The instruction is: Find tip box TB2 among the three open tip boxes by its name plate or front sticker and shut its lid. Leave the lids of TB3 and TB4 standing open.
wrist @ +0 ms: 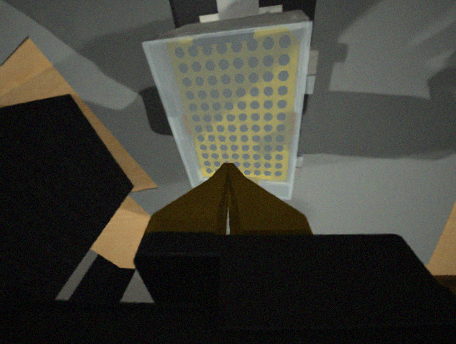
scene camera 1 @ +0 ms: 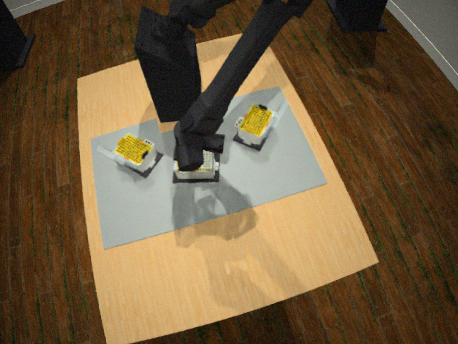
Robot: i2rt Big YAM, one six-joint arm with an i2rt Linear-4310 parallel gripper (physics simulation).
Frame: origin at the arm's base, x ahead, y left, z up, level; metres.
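Seen in the pictures: gripper, fingertip midpoint: [wrist: 228, 171]; arm's base, origin of the base link: [scene camera 1: 166, 34].
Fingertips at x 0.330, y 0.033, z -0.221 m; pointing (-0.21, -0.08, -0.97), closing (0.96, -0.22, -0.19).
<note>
Pixels of each thing's top centre, then the offset from my fingertips to it. Level surfaces: height alone.
- middle tip box, middle of its top: [wrist: 215, 138] [scene camera 1: 193, 154] dx -0.009, dy +0.015, dz -0.018 m
- left tip box, middle of its top: [scene camera 1: 132, 146] dx -0.069, dy -0.196, dz -0.021 m
- right tip box, middle of its top: [scene camera 1: 256, 117] dx -0.132, dy +0.236, dz -0.021 m
- grey mat, its level: dz -0.095 m
- wooden table, its level: dz -0.098 m
The middle tip box [scene camera 1: 196, 175] [wrist: 240, 100] has its translucent lid [wrist: 166, 100] lying over the yellow rack; whether it is fully latched I cannot tell. The left tip box [scene camera 1: 134, 150] and the right tip box [scene camera 1: 256, 121] show bare yellow racks, with clear lids [scene camera 1: 105, 151] [scene camera 1: 281, 111] standing open on their outer sides. The name plates are too blurred to read, so I cannot tell which box is TB2. My gripper [scene camera 1: 189, 166] [wrist: 228, 171] is shut and empty, over the left end of the middle box. The arm hides part of that box in the scene view.
The boxes stand on a grey mat [scene camera 1: 130, 215] [wrist: 370, 195] on a wooden table [scene camera 1: 150, 285]. The black arm base [scene camera 1: 170, 75] [wrist: 50, 185] stands behind the middle box. The left and right boxes flank it on either side. Dark stands [scene camera 1: 357, 15] [scene camera 1: 11, 42] are beyond the table.
</note>
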